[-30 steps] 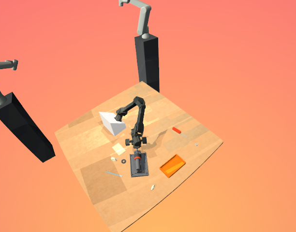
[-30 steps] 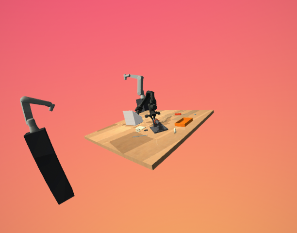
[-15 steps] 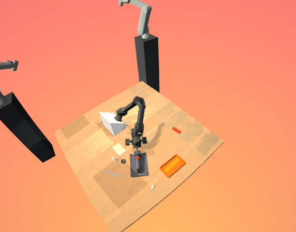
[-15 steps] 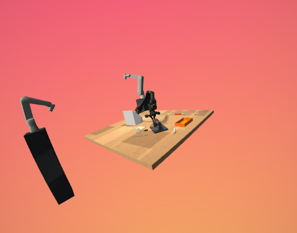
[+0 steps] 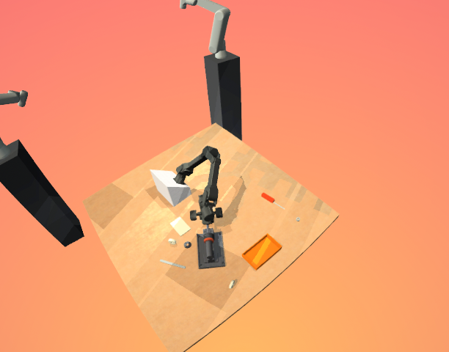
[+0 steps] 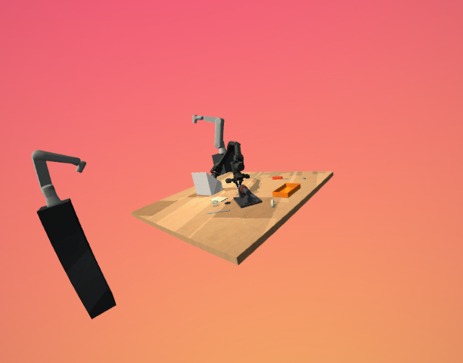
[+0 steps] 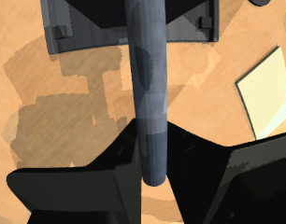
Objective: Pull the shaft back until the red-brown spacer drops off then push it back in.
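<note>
The blue-grey shaft lies 6 cm ahead of my gripper tip, 3 cm to the right of it and 3 cm above it. Also, from my gripper tip: red-brown spacer: 13 cm ahead, 7 cm to the right, 3 cm above; grey support: 16 cm ahead, 8 cm to the right; pale card: 15 cm to the right, 10 cm behind, 4 cm below.
</note>
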